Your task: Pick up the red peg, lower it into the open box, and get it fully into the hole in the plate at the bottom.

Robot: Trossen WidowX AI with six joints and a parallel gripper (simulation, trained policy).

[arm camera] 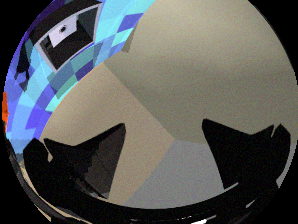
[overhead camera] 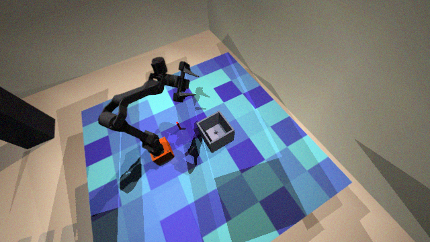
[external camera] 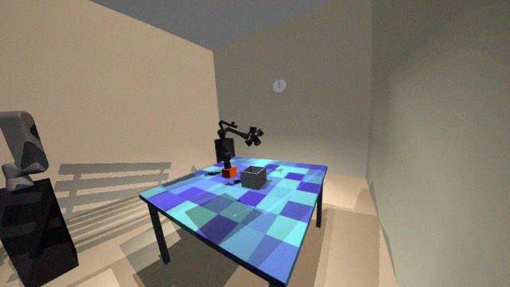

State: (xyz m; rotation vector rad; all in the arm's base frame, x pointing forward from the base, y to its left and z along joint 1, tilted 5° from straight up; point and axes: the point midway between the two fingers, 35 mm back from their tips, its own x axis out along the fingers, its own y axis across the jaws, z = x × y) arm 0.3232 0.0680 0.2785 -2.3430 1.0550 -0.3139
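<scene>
The red peg lies 160 mm behind my gripper tip, 70 mm to the left of it and 350 mm below it. Round my gripper tip: plate 20 mm ahead, 100 mm to the right, 340 mm below.
</scene>
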